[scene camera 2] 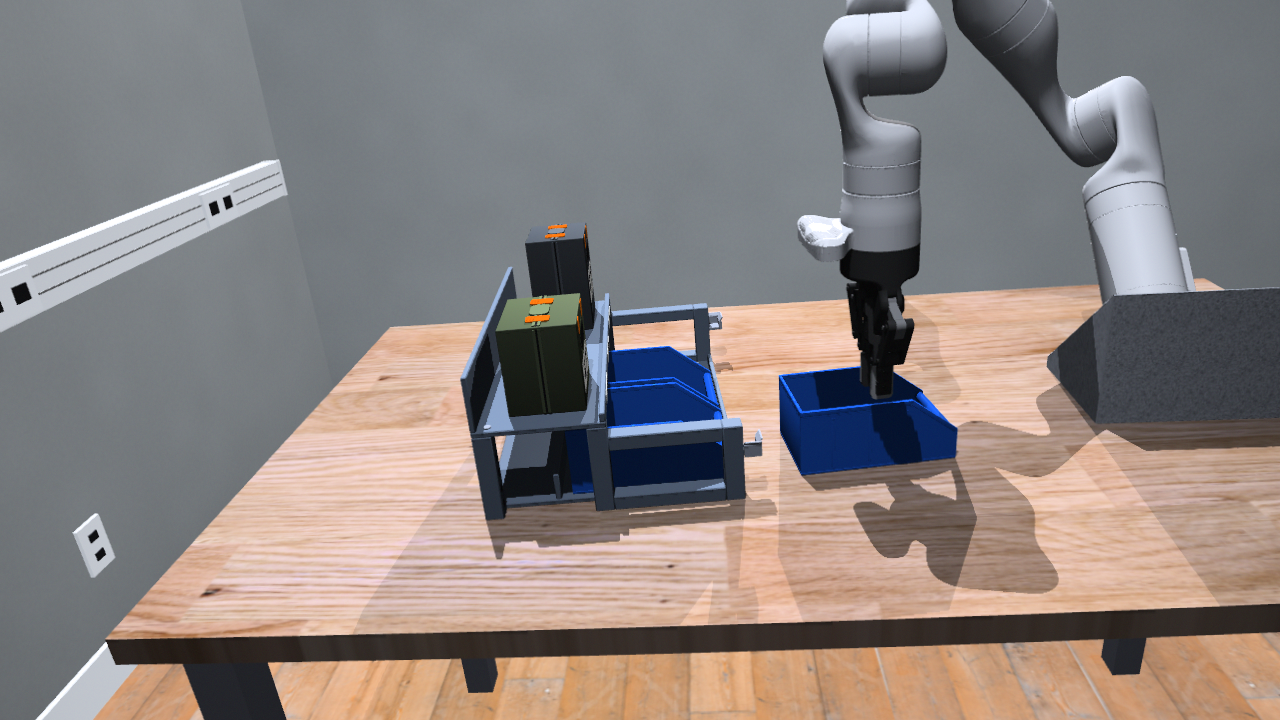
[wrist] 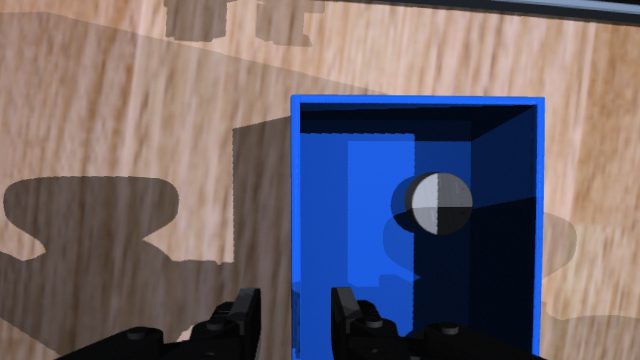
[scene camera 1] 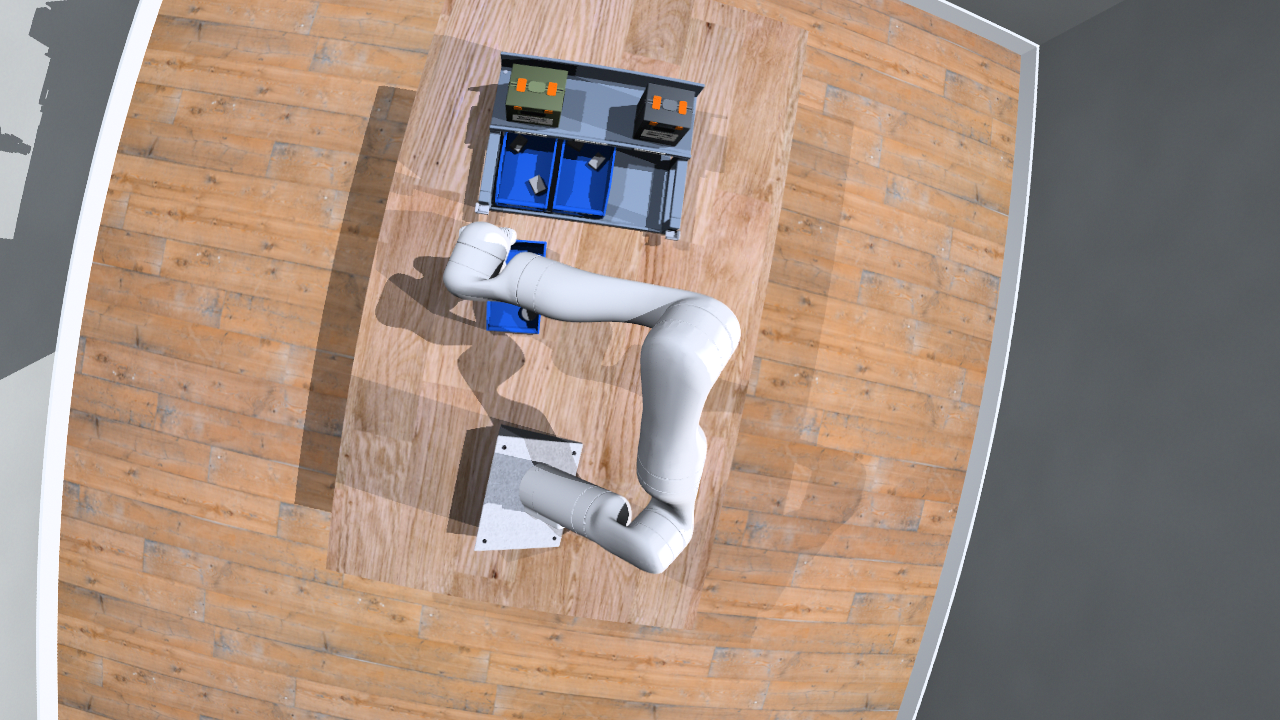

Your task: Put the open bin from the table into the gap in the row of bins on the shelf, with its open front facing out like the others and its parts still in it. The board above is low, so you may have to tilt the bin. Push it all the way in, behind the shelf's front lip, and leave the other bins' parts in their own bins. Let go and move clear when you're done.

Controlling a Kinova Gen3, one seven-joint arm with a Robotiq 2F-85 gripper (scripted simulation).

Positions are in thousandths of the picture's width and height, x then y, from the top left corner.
blue bin: scene camera 2 656,592; wrist 552,438; scene camera 1 394,441
dark box: scene camera 2 436,356; scene camera 1 519,162; not seen in the wrist view (out of frame)
